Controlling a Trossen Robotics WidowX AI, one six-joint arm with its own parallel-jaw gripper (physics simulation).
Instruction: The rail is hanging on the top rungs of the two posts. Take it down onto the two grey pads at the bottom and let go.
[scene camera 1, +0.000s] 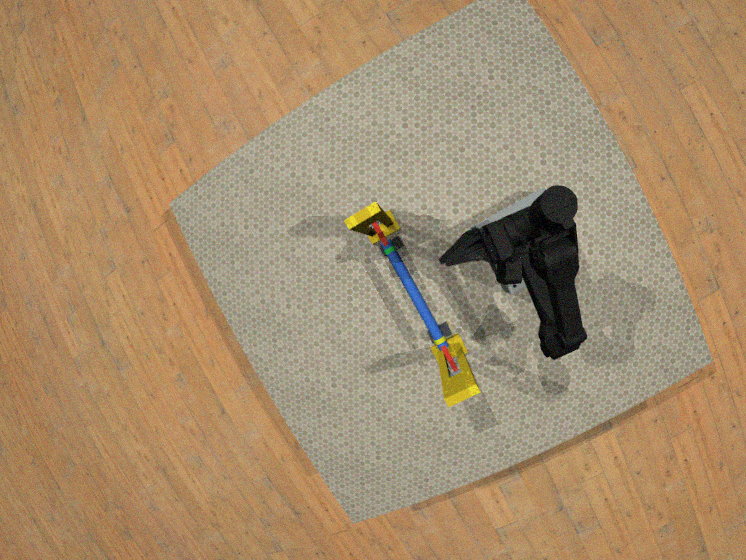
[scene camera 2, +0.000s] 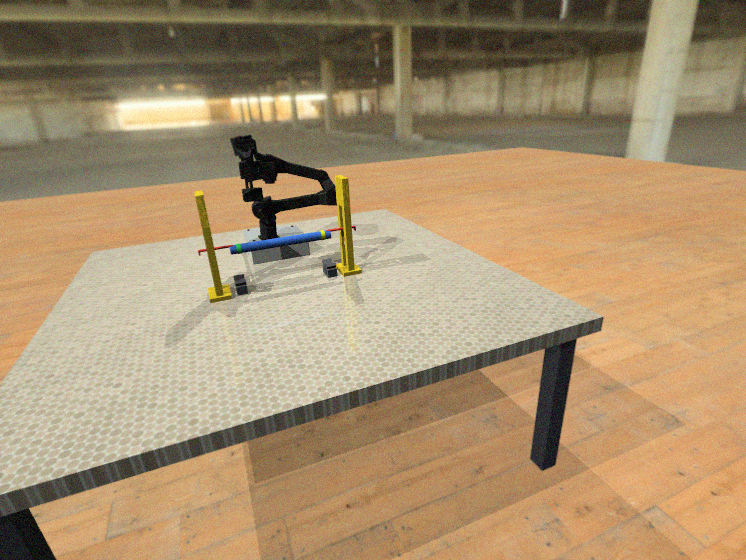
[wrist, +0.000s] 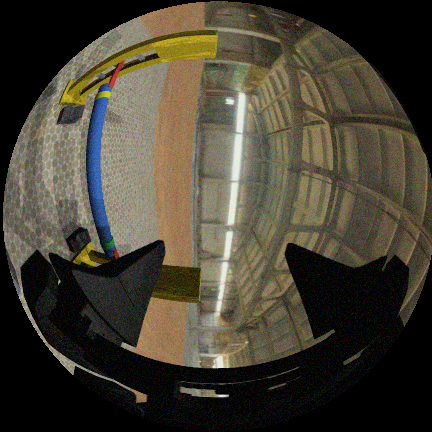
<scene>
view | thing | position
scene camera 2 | my gripper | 250, 173
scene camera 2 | blue rail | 321, 235
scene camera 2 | yellow post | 347, 267
</scene>
